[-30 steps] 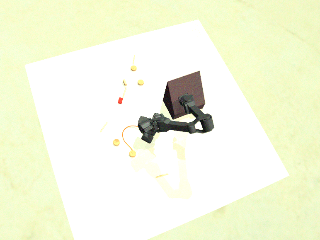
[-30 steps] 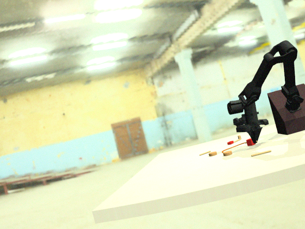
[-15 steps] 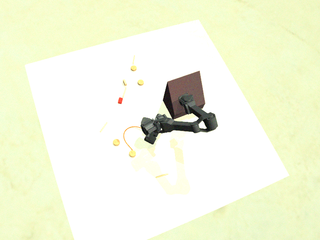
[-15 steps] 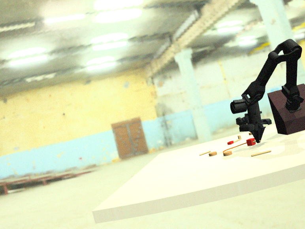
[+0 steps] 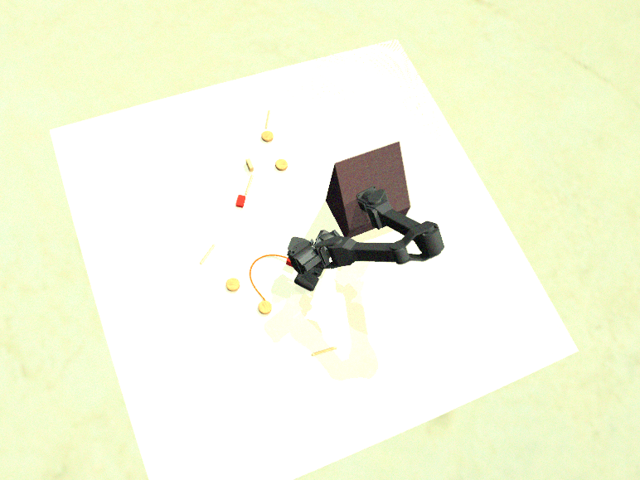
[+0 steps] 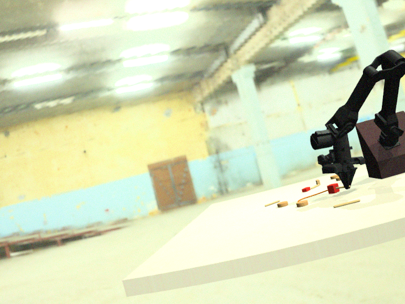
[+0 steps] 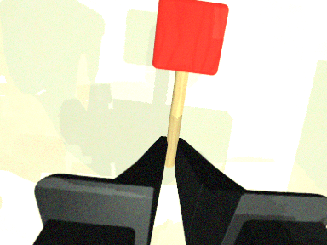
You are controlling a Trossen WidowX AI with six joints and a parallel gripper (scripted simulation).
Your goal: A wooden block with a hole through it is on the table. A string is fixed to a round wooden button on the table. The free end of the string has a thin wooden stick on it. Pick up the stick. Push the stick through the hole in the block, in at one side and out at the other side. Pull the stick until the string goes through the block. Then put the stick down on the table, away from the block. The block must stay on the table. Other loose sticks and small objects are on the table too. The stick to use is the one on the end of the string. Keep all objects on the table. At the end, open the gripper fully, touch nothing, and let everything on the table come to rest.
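My gripper tip is now 4 cm short of the red block, 5 cm to the left of it and 1 cm below it. Also, from my gripper tip: thin wooden stick: 2 cm ahead, 3 cm to the right, 1 cm above; then small pale block: 41 cm to the right; then round wooden button: 18 cm ahead, 4 cm to the left.
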